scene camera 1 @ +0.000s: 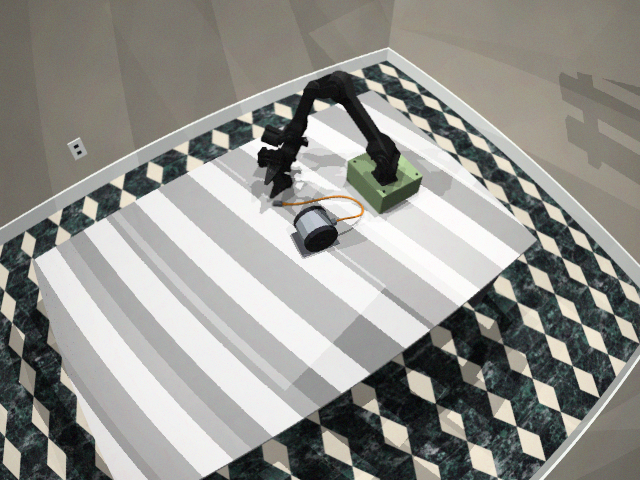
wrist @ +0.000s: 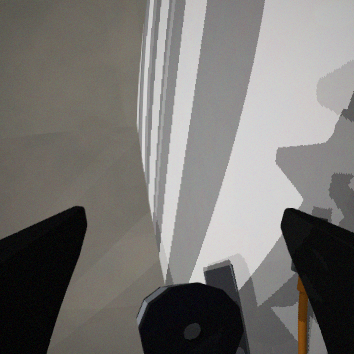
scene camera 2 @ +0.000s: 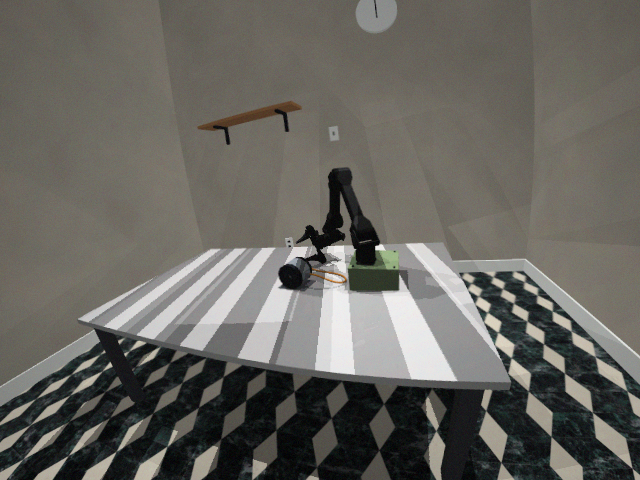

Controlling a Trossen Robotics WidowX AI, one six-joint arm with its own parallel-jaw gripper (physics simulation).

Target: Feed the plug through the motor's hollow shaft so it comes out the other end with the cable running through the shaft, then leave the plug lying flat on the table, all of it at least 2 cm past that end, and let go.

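Where they show: gripper, between the fingertips: (scene camera 1: 268, 191) (wrist: 187, 219) (scene camera 2: 299, 252); arm's base, origin of its link: (scene camera 1: 384, 176) (scene camera 2: 366, 261).
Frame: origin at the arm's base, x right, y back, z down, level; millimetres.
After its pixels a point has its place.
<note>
The motor (scene camera 1: 311, 223) @(x -61, y -295, z -12 mm) (scene camera 2: 302, 268) @(x -66, y -234, z 10 mm) (wrist: 175, 305) @(x -5, y -304, z 24 mm) is a light grey cylinder with black ends, lying on its side on a dark base plate. A small round hole shows in its near end in the wrist view. The orange cable (scene camera 1: 338, 196) @(x 52, y -134, z 83 mm) (scene camera 2: 338, 280) @(x -47, y -101, z 70 mm) (wrist: 302, 325) @(x 92, y -271, z 81 mm) curves from the motor's side around to the small dark grey plug (scene camera 1: 277, 203) @(x 112, y -322, z 74 mm), which lies on the table outside the motor. In the wrist view the plug is mostly hidden behind the right finger. My gripper (scene camera 1: 269, 190) @(x 123, y -345, z 14 mm) (scene camera 2: 302, 251) @(x 123, y -345, z 14 mm) (wrist: 187, 219) @(x 123, y -345, z 14 mm) is open and empty, above the table near the plug and beyond the motor's hollow end.
The green base block (scene camera 1: 364, 188) @(x 14, y -62, z 42 mm) (scene camera 2: 374, 277) @(x -59, y 39, z 36 mm) carries the arm and stands beside the cable loop. The striped table (scene camera 1: 206, 310) @(x -122, y -666, z 88 mm) (scene camera 2: 248, 310) @(x -274, y -358, z 88 mm) has its far edge behind the gripper. A wooden shelf (scene camera 2: 250, 115) is on the wall.
</note>
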